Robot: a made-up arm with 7 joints. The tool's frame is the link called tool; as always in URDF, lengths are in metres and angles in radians. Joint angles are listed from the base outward.
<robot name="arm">
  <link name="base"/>
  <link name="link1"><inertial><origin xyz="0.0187 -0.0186 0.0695"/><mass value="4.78"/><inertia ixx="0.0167" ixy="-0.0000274" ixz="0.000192" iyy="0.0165" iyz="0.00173" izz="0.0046"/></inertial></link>
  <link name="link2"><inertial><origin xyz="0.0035 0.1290 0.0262"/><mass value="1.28"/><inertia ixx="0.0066" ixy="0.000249" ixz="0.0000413" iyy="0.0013" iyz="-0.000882" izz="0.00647"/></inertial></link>
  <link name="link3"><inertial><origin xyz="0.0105 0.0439 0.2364"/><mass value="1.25"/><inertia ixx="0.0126" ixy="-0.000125" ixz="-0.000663" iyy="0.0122" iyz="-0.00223" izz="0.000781"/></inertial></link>
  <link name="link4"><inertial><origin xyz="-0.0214 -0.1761 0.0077"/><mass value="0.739"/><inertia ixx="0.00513" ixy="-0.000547" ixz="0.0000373" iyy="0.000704" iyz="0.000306" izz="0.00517"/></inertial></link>
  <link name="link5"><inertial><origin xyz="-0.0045 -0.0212 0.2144"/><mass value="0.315"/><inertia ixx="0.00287" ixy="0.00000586" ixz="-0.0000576" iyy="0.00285" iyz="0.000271" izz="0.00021"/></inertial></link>
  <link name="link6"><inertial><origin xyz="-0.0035 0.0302 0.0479"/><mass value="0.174"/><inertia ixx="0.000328" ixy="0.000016" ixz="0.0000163" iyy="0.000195" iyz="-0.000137" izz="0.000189"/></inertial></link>
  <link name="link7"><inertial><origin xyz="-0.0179 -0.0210 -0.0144"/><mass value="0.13"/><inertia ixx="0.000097" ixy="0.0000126" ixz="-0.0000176" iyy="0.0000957" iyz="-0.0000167" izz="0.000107"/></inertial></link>
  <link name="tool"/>
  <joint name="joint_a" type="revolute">
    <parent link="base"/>
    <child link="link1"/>
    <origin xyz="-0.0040 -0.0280 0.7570" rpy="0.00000 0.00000 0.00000"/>
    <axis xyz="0 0 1"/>
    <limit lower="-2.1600" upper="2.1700"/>
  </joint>
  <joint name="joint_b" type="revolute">
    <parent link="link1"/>
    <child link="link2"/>
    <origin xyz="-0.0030 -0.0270 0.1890" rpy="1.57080 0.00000 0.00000"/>
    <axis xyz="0 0 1"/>
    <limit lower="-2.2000" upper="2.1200"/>
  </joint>
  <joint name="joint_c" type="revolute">
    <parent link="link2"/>
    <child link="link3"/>
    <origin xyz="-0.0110 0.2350 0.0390" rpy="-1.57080 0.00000 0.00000"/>
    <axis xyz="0 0 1"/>
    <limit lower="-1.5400" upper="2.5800"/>
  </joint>
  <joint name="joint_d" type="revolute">
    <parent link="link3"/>
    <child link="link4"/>
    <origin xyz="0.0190 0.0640 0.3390" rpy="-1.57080 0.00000 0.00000"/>
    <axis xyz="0 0 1"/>
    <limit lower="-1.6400" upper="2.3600"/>
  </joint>
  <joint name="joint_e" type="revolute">
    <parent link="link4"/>
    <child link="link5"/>
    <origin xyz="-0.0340 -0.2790 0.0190" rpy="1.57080 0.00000 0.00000"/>
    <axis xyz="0 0 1"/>
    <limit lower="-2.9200" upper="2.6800"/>
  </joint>
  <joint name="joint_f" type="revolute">
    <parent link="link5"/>
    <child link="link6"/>
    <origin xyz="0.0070 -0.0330 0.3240" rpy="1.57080 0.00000 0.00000"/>
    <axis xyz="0 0 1"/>
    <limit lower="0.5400" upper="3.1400"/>
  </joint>
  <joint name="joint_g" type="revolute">
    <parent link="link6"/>
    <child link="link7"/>
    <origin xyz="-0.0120 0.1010 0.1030" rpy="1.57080 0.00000 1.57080"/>
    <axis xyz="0 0 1"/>
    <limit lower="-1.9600" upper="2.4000"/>
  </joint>
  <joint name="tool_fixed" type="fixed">
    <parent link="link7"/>
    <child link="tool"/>
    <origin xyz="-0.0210 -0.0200 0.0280" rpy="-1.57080 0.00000 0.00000"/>
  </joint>
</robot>
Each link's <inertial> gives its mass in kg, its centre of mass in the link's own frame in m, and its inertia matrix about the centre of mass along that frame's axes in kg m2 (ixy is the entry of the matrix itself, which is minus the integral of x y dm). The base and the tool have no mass. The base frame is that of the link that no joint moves.
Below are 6 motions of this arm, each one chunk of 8 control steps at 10 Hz.
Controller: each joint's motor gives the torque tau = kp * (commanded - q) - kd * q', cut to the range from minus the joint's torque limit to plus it. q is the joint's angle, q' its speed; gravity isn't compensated. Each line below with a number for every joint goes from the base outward.
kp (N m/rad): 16 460 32 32 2.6 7.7 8.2
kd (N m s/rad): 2.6 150 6.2 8 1.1 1.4 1.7
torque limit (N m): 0.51 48 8.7 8.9 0.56 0.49 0.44
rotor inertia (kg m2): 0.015 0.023 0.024 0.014 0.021 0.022 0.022
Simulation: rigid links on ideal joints. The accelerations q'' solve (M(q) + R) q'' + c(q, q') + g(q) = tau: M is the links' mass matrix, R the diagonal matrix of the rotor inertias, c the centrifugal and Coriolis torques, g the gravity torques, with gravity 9.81 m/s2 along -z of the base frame. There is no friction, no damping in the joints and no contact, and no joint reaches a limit. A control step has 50 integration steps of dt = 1/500 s. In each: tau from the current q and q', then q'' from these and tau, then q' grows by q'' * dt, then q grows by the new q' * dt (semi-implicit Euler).
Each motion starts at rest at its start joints. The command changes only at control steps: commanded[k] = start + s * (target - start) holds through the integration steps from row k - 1 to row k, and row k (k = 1, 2, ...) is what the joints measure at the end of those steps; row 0 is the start. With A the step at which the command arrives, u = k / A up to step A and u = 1 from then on. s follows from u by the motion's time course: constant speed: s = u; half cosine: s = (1 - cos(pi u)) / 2; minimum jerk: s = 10 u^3 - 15 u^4 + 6 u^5; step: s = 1 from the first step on.
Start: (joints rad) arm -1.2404 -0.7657 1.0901 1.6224 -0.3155 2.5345 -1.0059
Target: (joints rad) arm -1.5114 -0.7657 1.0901 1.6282 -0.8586 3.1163 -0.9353
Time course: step
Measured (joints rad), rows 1 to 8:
1: -1.2399 -0.7713 1.0598 1.6519 -0.3889 2.6577 -0.9805
2: -1.2464 -0.7767 1.0275 1.6809 -0.4618 2.8695 -0.9626
3: -1.2638 -0.7806 1.0088 1.6998 -0.5178 2.9903 -0.9519
4: -1.2909 -0.7835 0.9992 1.7110 -0.5633 3.0562 -0.9454
5: -1.3271 -0.7855 0.9944 1.7175 -0.5999 3.0921 -0.9414
6: -1.3717 -0.7869 0.9919 1.7212 -0.6292 3.1116 -0.9390
7: -1.4239 -0.7880 0.9902 1.7231 -0.6524 3.1222 -0.9376
8: -1.4752 -0.7888 0.9865 1.7229 -0.6704 3.1280 -0.9368

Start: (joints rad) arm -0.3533 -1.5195 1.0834 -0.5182 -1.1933 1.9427 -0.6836
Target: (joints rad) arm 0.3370 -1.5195 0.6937 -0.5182 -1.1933 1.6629 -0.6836
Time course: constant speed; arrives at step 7
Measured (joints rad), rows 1 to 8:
1: -0.3556 -1.5294 1.0778 -0.5069 -1.1725 1.9324 -0.6839
2: -0.3572 -1.5378 1.0556 -0.4936 -1.1436 1.9104 -0.6841
3: -0.3564 -1.5439 1.0176 -0.4838 -1.1219 1.8799 -0.6842
4: -0.3531 -1.5483 0.9702 -0.4760 -1.1063 1.8448 -0.6842
5: -0.3469 -1.5514 0.9172 -0.4692 -1.0952 1.8072 -0.6841
6: -0.3376 -1.5538 0.8610 -0.4628 -1.0875 1.7684 -0.6840
7: -0.3250 -1.5555 0.8028 -0.4567 -1.0827 1.7288 -0.6839
8: -0.3052 -1.5566 0.7655 -0.4514 -1.0816 1.7045 -0.6837

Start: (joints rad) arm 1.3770 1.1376 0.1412 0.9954 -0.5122 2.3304 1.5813
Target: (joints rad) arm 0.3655 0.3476 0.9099 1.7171 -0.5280 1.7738 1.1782
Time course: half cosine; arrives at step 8
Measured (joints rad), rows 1 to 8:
1: 1.3818 1.1379 0.1702 0.9934 -0.5143 2.3272 1.5765
2: 1.3904 1.1173 0.2286 1.0053 -0.5263 2.2993 1.5576
3: 1.4062 1.0684 0.3169 1.0531 -0.5385 2.2453 1.5210
4: 1.4320 0.9915 0.4302 1.1397 -0.5463 2.1699 1.4684
5: 1.4655 0.8932 0.5557 1.2576 -0.5471 2.0813 1.4054
6: 1.4944 0.7850 0.6786 1.3905 -0.5414 1.9910 1.3401
7: 1.4963 0.6815 0.7882 1.5178 -0.5339 1.9114 1.2821
8: 1.4514 0.5971 0.8732 1.6218 -0.5297 1.8550 1.2397

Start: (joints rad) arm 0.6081 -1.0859 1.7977 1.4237 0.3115 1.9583 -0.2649
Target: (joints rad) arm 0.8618 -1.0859 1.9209 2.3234 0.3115 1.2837 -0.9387
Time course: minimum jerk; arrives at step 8
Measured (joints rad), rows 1 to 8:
1: 0.6034 -1.0925 1.7634 1.4445 0.3198 1.9560 -0.2697
2: 0.5989 -1.0987 1.7254 1.4845 0.3285 1.9305 -0.2949
3: 0.5928 -1.1033 1.7093 1.5605 0.3328 1.8676 -0.3530
4: 0.5852 -1.1063 1.7117 1.6782 0.3357 1.7674 -0.4457
5: 0.5825 -1.1081 1.7263 1.8260 0.3396 1.6428 -0.5625
6: 0.5940 -1.1089 1.7471 1.9804 0.3464 1.5182 -0.6822
7: 0.6271 -1.1090 1.7685 2.1148 0.3564 1.4191 -0.7805
8: 0.6837 -1.1088 1.7860 2.2126 0.3674 1.3570 -0.8455

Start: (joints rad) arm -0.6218 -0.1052 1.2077 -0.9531 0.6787 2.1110 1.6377
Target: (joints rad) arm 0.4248 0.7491 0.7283 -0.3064 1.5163 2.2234 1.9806
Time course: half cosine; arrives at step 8
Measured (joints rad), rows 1 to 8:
1: -0.6008 -0.0964 1.2035 -0.9771 0.6686 2.1137 1.6428
2: -0.5352 -0.0651 1.1818 -0.9806 0.6633 2.1179 1.6598
3: -0.4184 -0.0053 1.1362 -0.9455 0.6855 2.1287 1.6916
4: -0.2645 0.0824 1.0693 -0.8748 0.7431 2.1457 1.7365
5: -0.1012 0.1911 0.9884 -0.7805 0.8317 2.1666 1.7895
6: 0.0418 0.3092 0.9061 -0.6811 0.9375 2.1877 1.8437
7: 0.1492 0.4224 0.8356 -0.5951 1.0442 2.2055 1.8913
8: 0.2220 0.5159 0.7864 -0.5346 1.1386 2.2184 1.9256

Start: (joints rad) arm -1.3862 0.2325 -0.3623 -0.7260 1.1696 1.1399 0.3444
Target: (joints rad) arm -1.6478 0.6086 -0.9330 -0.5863 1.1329 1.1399 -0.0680
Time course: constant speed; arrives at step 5
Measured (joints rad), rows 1 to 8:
1: -1.3783 0.2547 -0.4023 -0.7423 1.1595 1.1461 0.3150
2: -1.3784 0.2927 -0.4677 -0.7577 1.1361 1.1498 0.2649
3: -1.3894 0.3411 -0.5510 -0.7605 1.1132 1.1514 0.2019
4: -1.4128 0.3970 -0.6449 -0.7535 1.0924 1.1519 0.1312
5: -1.4485 0.4584 -0.7448 -0.7391 1.0735 1.1518 0.0559
6: -1.5008 0.5043 -0.8014 -0.7307 1.0557 1.1514 0.0075
7: -1.5614 0.5383 -0.8341 -0.7247 1.0416 1.1510 -0.0215
8: -1.6169 0.5634 -0.8546 -0.7219 1.0308 1.1505 -0.0388

